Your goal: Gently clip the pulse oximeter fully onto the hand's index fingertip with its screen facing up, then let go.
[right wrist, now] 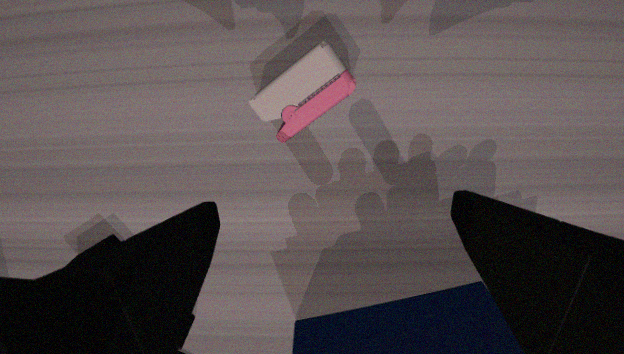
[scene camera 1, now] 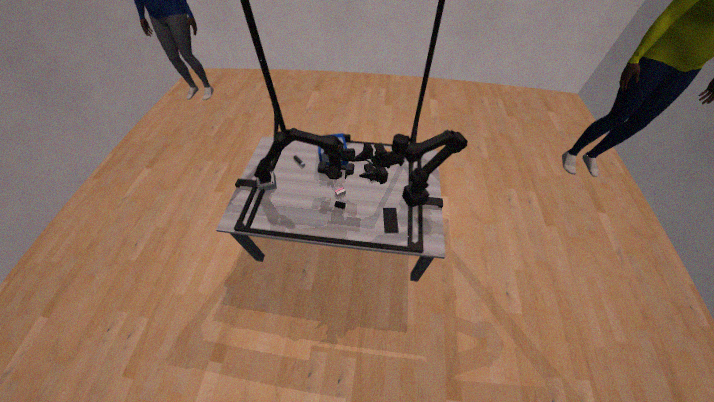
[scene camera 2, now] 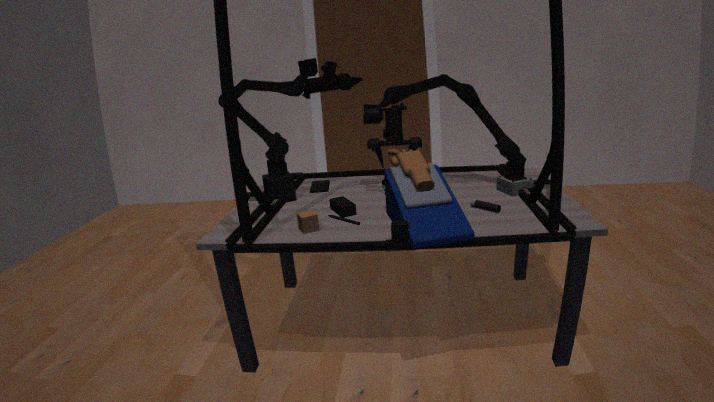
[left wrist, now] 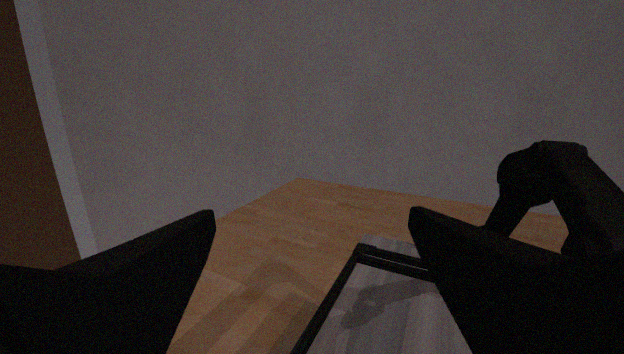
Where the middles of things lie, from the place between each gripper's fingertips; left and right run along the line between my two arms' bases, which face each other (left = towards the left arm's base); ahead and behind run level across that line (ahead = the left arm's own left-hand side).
Labels:
My right hand is 3 cm short of the pulse oximeter (right wrist: 317,81), 1 cm to the right of it and 9 cm above it. From my right hand the other things lie so: grey pad on blue block (scene camera 2: 435,217): 29 cm behind, 9 cm to the right, 6 cm below.
Now: left hand 16 cm past the pulse oximeter, 12 cm to the left of it and 40 cm above it. Round my left hand: grey pad on blue block 48 cm behind, 22 cm to the right, 38 cm below.

